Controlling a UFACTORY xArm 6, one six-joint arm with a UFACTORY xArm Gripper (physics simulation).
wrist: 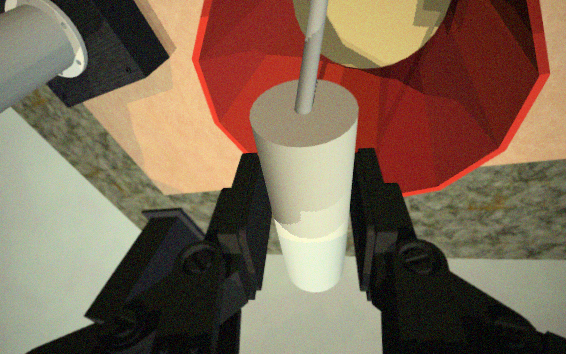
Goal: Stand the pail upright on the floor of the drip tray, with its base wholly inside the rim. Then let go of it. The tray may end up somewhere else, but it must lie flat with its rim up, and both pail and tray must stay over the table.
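Places are measured from the arm's base along level axes (x ahead, y left, z up), in metres.
Where they show: gripper, fingertip midpoint: (308,181); arm's base, link origin: (49,35).
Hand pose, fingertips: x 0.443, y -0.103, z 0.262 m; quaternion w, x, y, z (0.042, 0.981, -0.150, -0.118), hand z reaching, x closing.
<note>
Each offset is from my fingertips to the top centre of the thing. "pt": to the spot under its first point. Level surfaces: height alone.
The red pail @(pt dy -0.081, dx +0.036, dz -0.143 m) (425,120) shows from above at the top of the view, its mouth facing the camera and its pale yellow inner bottom @(pt dy -0.032, dx +0.011, dz -0.227 m) (385,30) cut off by the top edge. A thin grey handle rod @(pt dy +0.045, dx +0.017, dz -0.003 m) (311,55) runs into the end of a thick off-white cylindrical handle grip @(dy -0.016, dx -0.005, dz +0.021 m) (306,190). My gripper (308,181) is shut on this grip, one black finger on each side. Part of the pail's near rim is hidden behind the grip and fingers. The pail's underside is hidden, so its height above the table cannot be told. The drip tray does not show.
The peach table top @(dz -0.330 m) (165,160) shows left of the pail and at the right. Its edge runs close below the pail's near rim, with a speckled stone-like strip (480,210) beyond. A black block (110,50) with a grey flanged cylinder (35,50) is at the upper left.
</note>
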